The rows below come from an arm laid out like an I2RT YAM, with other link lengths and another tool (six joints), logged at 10 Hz.
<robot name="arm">
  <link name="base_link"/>
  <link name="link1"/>
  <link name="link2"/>
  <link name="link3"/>
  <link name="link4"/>
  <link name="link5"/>
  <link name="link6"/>
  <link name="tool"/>
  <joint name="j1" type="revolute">
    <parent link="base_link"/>
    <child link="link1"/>
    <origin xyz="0 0 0.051" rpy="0 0 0"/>
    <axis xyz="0 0 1"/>
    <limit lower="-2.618" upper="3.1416"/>
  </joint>
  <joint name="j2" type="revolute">
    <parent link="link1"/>
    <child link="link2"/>
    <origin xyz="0.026 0.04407 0.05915" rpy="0 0 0"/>
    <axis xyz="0 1 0"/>
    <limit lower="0" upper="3.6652"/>
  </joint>
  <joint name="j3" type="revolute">
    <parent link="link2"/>
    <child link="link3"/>
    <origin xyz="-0.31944 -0.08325 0" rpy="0 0 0"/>
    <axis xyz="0 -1 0"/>
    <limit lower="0" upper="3.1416"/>
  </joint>
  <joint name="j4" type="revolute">
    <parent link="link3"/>
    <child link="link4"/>
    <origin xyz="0.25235 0.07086 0.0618" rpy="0 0 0"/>
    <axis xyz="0 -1 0"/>
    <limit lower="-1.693" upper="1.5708"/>
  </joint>
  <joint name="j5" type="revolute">
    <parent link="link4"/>
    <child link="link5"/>
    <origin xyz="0.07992 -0.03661 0.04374" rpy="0 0 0"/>
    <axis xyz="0 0 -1"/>
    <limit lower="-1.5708" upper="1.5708"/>
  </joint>
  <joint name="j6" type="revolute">
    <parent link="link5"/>
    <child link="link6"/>
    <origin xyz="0.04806 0 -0.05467" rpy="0 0 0"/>
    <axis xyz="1 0 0"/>
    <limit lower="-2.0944" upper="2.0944"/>
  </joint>
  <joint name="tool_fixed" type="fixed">
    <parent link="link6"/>
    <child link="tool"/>
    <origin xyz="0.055 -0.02 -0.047" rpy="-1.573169 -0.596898 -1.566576"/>
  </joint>
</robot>
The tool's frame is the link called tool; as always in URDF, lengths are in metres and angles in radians.
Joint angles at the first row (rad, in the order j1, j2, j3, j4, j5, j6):
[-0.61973 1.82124 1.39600 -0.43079 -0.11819 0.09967]
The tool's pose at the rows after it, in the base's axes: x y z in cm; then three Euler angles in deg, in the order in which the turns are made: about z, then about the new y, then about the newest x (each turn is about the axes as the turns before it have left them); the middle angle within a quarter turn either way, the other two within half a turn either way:
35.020 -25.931 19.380 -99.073 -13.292 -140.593
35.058 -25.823 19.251 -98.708 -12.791 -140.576
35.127 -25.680 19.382 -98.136 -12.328 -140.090
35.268 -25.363 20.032 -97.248 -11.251 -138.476
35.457 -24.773 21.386 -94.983 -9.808 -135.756
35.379 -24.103 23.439 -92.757 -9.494 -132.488
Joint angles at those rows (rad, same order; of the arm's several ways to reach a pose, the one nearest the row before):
[-0.61972 1.82092 1.39666 -0.43393 -0.12079 0.09836]
[-0.61968 1.82248 1.39479 -0.43411 -0.13098 0.09871]
[-0.61972 1.81903 1.39440 -0.43374 -0.14703 0.09685]
[-0.62106 1.80550 1.39728 -0.43413 -0.18411 0.09936]
[-0.62276 1.78043 1.40823 -0.44335 -0.25093 0.09277]
[-0.62415 1.73935 1.42098 -0.45561 -0.31030 0.08081]

